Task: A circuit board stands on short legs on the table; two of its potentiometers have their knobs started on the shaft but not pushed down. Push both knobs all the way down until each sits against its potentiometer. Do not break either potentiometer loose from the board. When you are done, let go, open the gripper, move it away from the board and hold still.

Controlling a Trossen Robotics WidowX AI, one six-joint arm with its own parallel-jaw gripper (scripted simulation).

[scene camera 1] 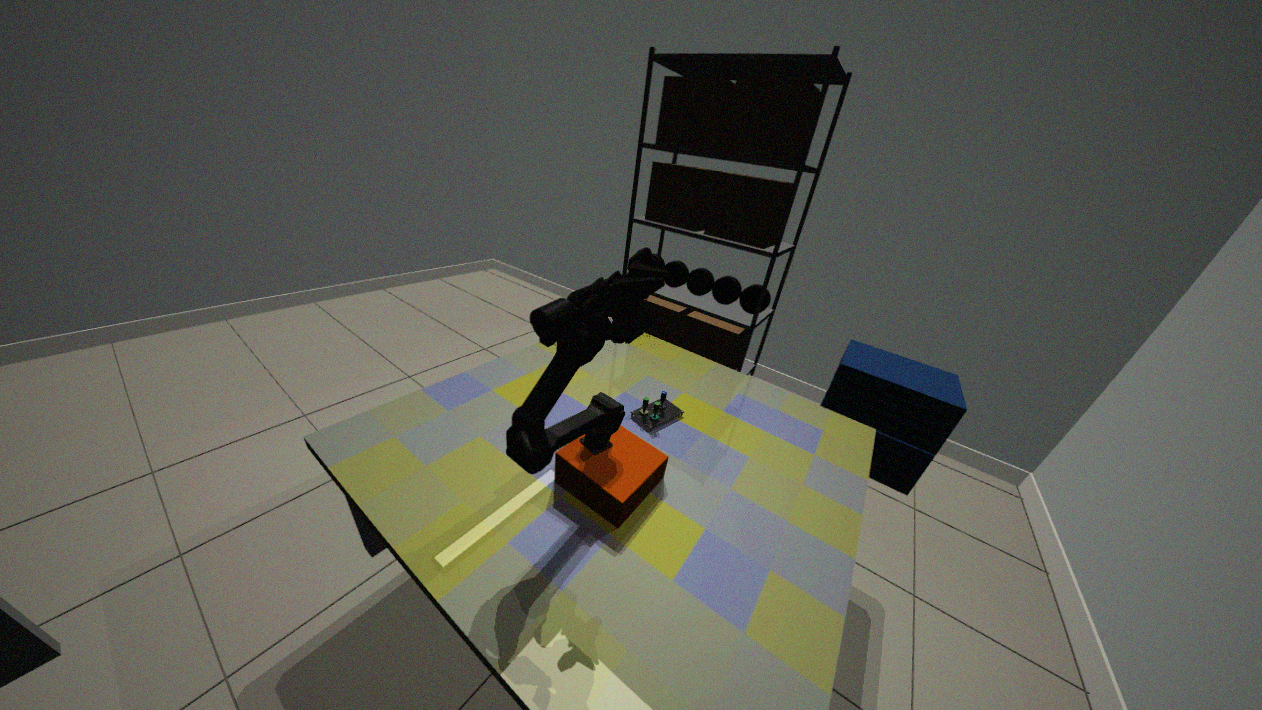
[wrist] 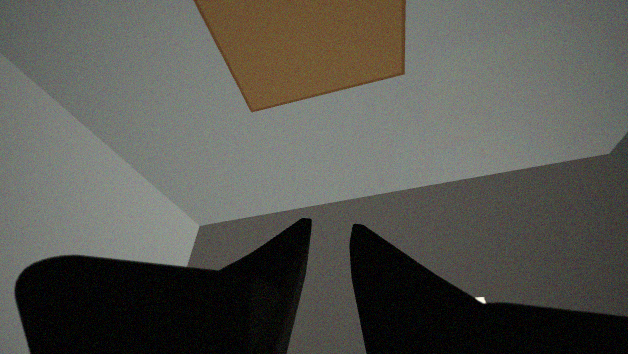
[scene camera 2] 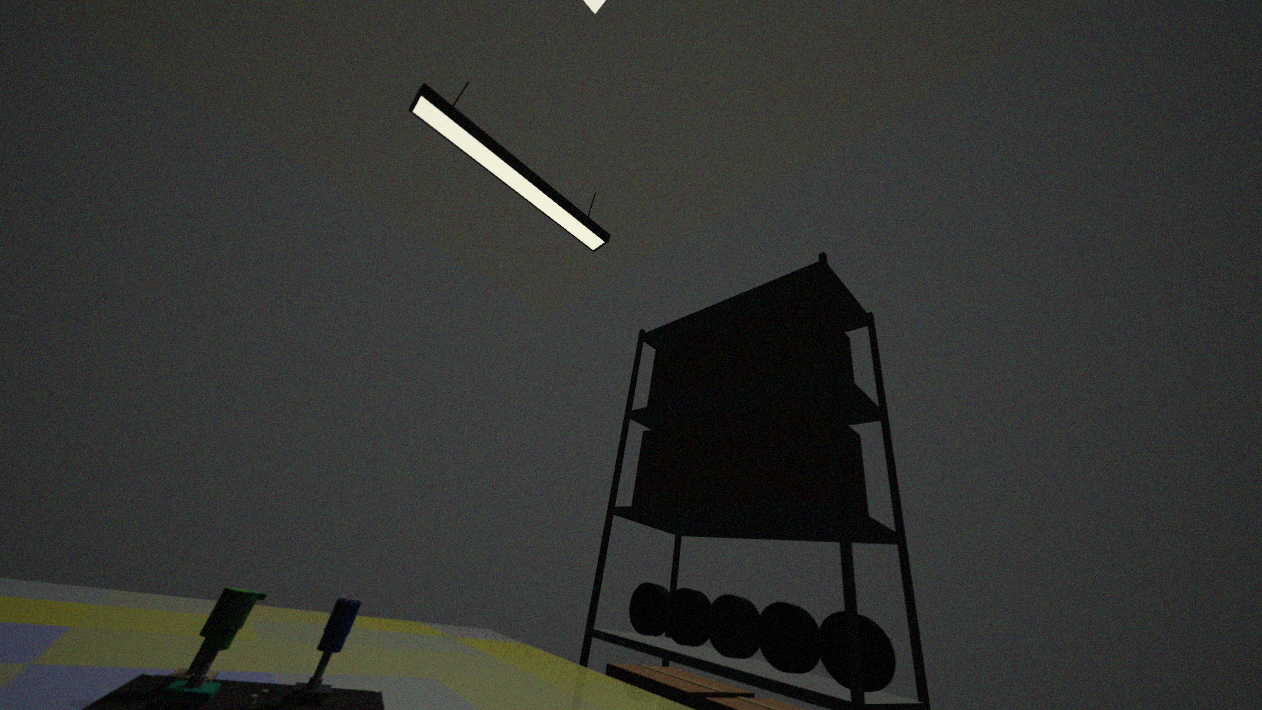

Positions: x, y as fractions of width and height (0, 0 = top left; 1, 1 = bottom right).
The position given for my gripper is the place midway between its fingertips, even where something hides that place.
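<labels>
My gripper: scene camera 1 (0.53, 0.39), wrist view (0.53, 0.65). Scene camera 2: gripper out of frame.
</labels>
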